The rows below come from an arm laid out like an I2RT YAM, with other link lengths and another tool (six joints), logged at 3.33 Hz.
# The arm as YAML. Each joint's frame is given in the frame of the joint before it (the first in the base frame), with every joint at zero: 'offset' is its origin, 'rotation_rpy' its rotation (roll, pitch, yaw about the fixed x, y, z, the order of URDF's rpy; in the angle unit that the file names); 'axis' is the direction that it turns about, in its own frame. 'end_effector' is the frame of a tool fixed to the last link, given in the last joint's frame.
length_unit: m
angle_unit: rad
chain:
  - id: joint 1
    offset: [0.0, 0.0, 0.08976]
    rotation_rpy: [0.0, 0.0, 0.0]
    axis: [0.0, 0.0, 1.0]
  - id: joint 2
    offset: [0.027, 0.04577, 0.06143]
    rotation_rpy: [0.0, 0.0, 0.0]
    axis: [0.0, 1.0, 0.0]
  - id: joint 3
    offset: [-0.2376, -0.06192, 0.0]
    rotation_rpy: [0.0, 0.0, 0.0]
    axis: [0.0, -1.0, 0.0]
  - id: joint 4
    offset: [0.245, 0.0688, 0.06]
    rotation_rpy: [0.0, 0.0, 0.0]
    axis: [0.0, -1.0, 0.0]
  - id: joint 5
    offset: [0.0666, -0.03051, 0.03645]
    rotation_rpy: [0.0, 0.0, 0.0]
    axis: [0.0, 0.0, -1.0]
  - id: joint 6
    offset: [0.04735, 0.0, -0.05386]
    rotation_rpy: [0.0, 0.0, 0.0]
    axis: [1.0, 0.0, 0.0]
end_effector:
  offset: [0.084, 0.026, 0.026]
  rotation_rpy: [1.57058, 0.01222, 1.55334]
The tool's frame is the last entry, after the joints.
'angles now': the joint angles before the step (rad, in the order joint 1, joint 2, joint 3, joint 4, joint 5, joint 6). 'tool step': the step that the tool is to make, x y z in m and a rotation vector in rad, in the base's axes. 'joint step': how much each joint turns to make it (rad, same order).
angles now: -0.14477 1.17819 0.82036 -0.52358 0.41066 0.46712
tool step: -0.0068 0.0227 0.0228 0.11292 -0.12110 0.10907
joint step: 0.00055 -0.13454 -0.03059 -0.00250 -0.16849 0.00736
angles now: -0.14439 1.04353 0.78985 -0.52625 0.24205 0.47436
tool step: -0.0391 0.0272 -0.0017 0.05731 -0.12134 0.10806
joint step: 0.02544 -0.30098 -0.19808 0.01000 -0.11004 -0.00021
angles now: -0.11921 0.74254 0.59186 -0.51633 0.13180 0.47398
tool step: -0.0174 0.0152 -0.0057 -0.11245 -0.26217 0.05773
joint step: 0.07176 -0.30783 -0.28807 0.26249 0.05685 -0.07193
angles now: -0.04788 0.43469 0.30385 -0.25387 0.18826 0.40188
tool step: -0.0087 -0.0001 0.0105 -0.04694 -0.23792 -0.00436
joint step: 0.00112 -0.20854 -0.16998 0.20786 0.01447 -0.03357
